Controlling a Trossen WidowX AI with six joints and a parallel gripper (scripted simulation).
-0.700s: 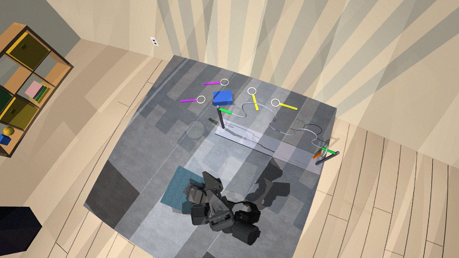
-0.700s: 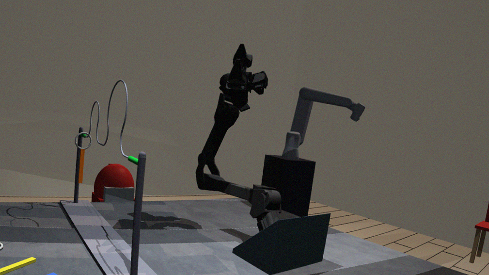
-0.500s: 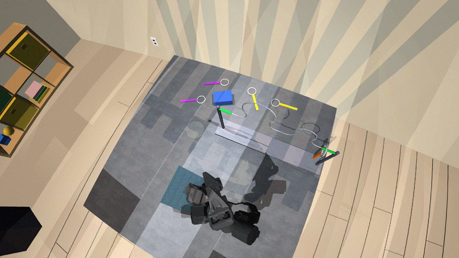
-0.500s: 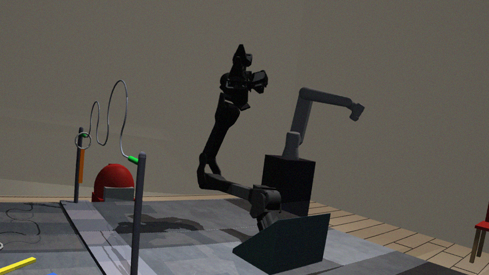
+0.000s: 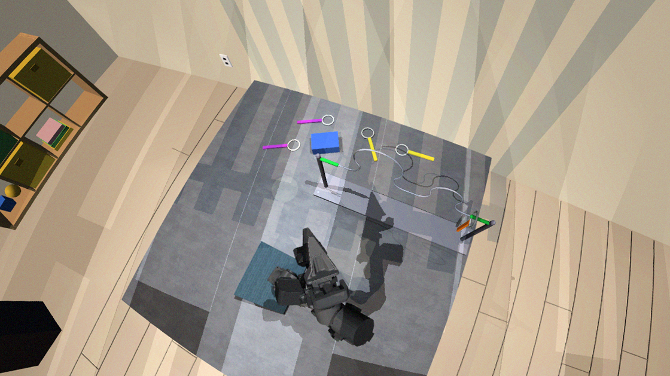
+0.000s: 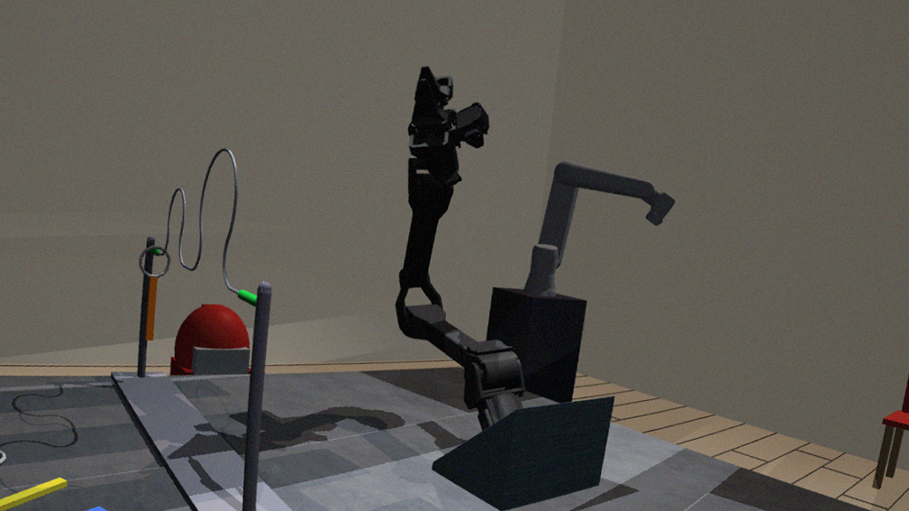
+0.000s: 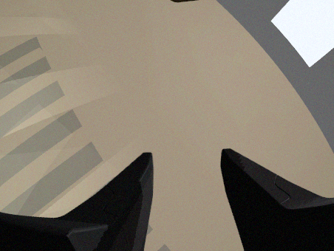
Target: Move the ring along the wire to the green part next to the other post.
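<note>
Now: the orange-handled ring 410 mm below my gripper tip, 340 mm to the right of it and 340 mm ahead of it. Round my gripper tip: purple-handled ring: 610 mm below, 530 mm ahead, 420 mm to the left.
</note>
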